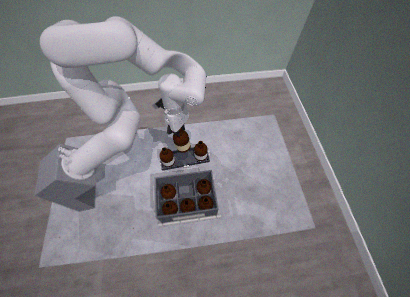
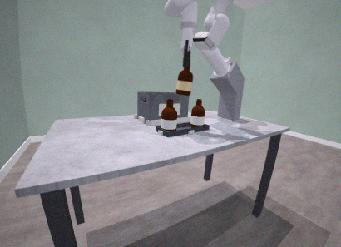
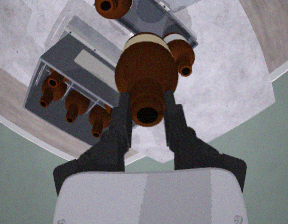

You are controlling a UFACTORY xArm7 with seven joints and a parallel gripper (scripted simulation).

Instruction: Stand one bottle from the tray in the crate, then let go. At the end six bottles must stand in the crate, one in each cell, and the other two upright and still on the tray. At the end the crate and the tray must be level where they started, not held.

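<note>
My hand is 8 cm above the glass bottle. Round my hand: grey crate (7 cm ahead, 23 cm to the right, 25 cm below); dark tray (1 cm behind, 1 cm to the left, 32 cm below).
</note>
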